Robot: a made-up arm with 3 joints.
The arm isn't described. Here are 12 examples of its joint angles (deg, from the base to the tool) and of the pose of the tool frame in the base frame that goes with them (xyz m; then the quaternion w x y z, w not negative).
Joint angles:
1: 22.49 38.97 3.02
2: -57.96 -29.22 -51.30
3: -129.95 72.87 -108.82
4: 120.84 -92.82 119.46
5: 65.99 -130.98 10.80
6: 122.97 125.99 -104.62
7: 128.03 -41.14 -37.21
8: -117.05 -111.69 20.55
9: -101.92 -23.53 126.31
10: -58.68 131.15 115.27
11: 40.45 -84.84 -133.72
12: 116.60 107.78 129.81
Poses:
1: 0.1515 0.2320 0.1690 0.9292 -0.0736 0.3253 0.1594
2: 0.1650 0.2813 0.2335 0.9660 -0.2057 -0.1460 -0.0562
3: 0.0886 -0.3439 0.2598 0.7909 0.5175 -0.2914 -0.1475
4: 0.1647 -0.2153 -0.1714 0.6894 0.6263 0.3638 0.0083
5: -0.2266 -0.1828 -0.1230 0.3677 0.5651 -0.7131 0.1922
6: -0.4231 0.1111 -0.0198 0.1832 0.1421 -0.8796 -0.4155
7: -0.1036 -0.2960 0.2208 0.1203 0.2502 -0.2467 0.9285
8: 0.2211 0.2067 -0.0338 0.2030 -0.6174 -0.5510 -0.5234
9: 0.0345 0.2744 0.1825 0.4000 -0.0431 0.1993 0.8936
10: 0.1273 -0.2763 -0.0697 0.0218 -0.4316 0.8017 -0.4129
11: -0.3817 -0.0119 -0.2158 0.0375 -0.4904 -0.4632 0.7373
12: -0.1264 0.2923 0.0959 0.5854 -0.6760 -0.4424 -0.0678
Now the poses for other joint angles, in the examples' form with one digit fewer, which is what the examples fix.
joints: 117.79 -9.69 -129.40
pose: -0.090 -0.363 0.233 0.551 0.009 0.084 -0.830
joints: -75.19 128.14 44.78
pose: 0.082 -0.173 -0.204 0.219 0.236 0.868 -0.379
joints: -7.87 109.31 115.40
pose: 0.299 -0.076 0.049 0.275 -0.658 0.482 -0.509
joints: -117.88 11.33 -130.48
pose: 0.302 0.044 0.318 0.989 0.082 -0.055 0.109
